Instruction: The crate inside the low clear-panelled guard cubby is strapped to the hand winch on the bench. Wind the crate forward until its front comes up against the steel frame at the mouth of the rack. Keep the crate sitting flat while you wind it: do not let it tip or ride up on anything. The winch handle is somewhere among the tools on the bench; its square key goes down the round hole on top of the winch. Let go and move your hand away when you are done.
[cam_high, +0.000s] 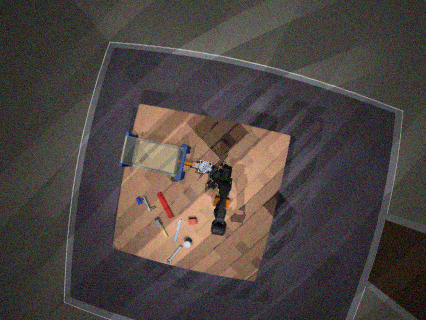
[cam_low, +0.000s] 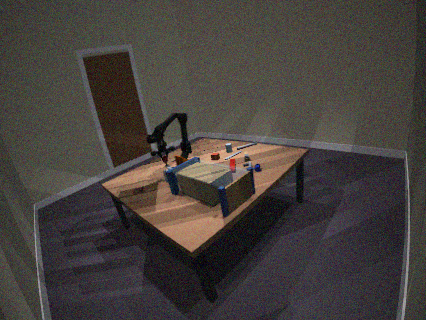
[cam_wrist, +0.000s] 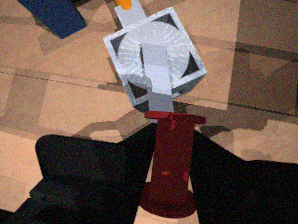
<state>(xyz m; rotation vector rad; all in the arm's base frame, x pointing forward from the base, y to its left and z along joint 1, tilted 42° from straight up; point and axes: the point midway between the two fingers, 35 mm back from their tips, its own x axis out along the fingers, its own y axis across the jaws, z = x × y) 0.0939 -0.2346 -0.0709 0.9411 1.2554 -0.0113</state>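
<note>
The red-knobbed winch handle lies 30 mm below my gripper tip and 20 mm ahead of it. Round my gripper tip: blue frame: 240 mm ahead, 30 mm below, 10 mm to the right; then grey hand winch: 100 mm below, 70 mm ahead, 30 mm to the right; then red knob: 10 mm to the left, 10 mm behind.
</note>
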